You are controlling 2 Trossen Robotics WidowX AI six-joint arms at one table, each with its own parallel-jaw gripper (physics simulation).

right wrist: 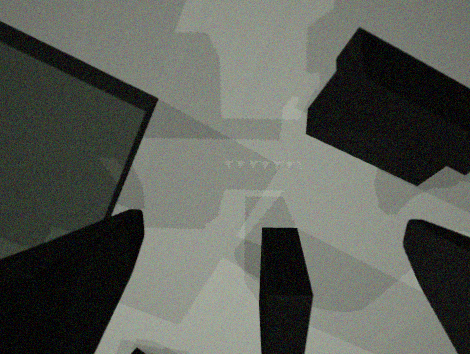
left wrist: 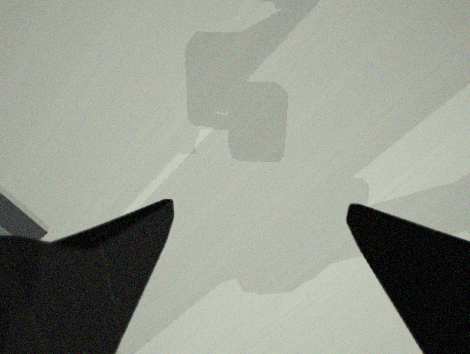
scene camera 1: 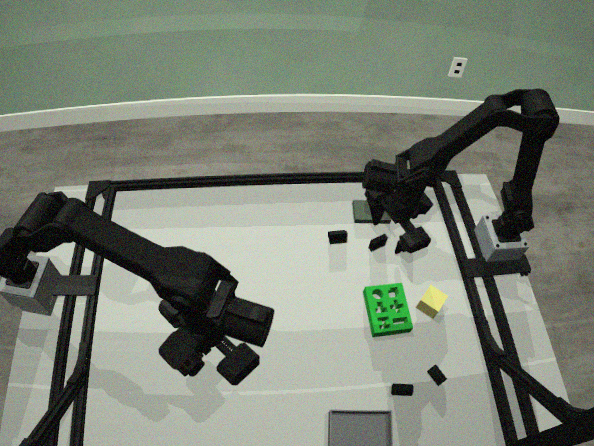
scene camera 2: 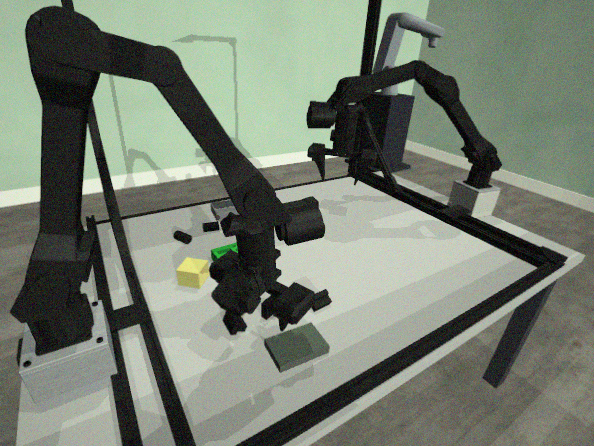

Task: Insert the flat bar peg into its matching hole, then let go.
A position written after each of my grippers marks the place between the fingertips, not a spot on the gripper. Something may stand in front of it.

Observation:
My left gripper (scene camera 1: pixel 212 352) is open and holds nothing. My right gripper (scene camera 2: pixel 262 317) is open, with nothing in its grasp. Also in view: a green hole block (scene camera 1: pixel 386 303). A grey tray (scene camera 1: pixel 339 420) and a yellow cube (scene camera 2: pixel 192 272) rest on the table.
My left gripper shows as well in the left wrist view (left wrist: pixel 259 209) and in scene camera 2 (scene camera 2: pixel 338 182). My right gripper is seen too in the right wrist view (right wrist: pixel 273 227) and in scene camera 1 (scene camera 1: pixel 386 238). The right wrist view misses the green hole block: it is out of frame. The left wrist view does not show the green hole block: it is out of frame.

